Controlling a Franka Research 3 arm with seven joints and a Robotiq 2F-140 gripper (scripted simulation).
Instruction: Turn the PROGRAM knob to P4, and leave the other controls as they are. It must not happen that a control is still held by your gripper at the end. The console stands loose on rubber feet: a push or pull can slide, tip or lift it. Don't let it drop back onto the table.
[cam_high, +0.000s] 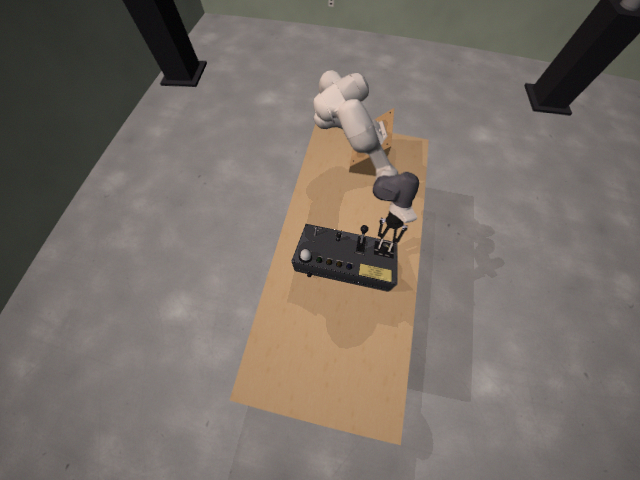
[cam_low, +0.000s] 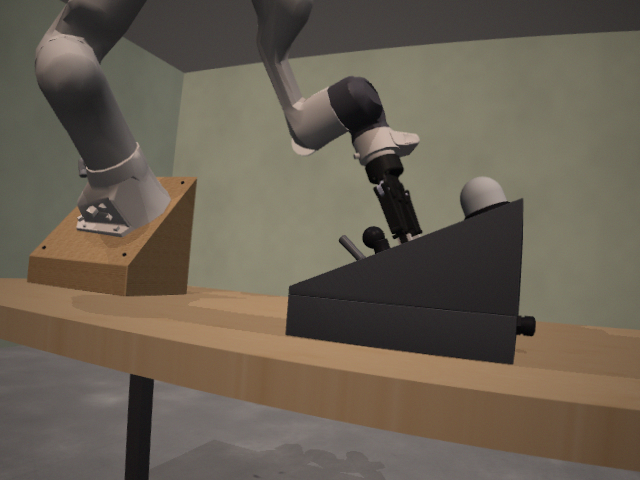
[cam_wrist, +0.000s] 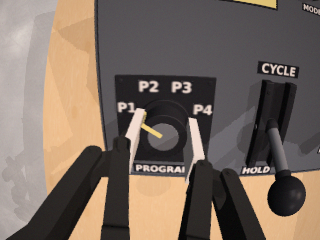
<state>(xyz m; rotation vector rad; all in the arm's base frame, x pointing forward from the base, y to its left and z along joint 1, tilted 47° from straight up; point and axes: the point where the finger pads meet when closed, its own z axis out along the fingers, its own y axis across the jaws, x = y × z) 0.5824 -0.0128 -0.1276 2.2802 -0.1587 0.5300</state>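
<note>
The black ball lever lies 30 mm behind my hand, 120 mm to the right of it and 10 mm below it. From my hand the other things lie so: dark sloped console: 20 mm ahead, 180 mm to the right, 40 mm below; then mode button: 20 mm behind, 240 mm to the right, 20 mm below; then check toggle: 40 mm behind, 360 mm to the right, 20 mm below.
</note>
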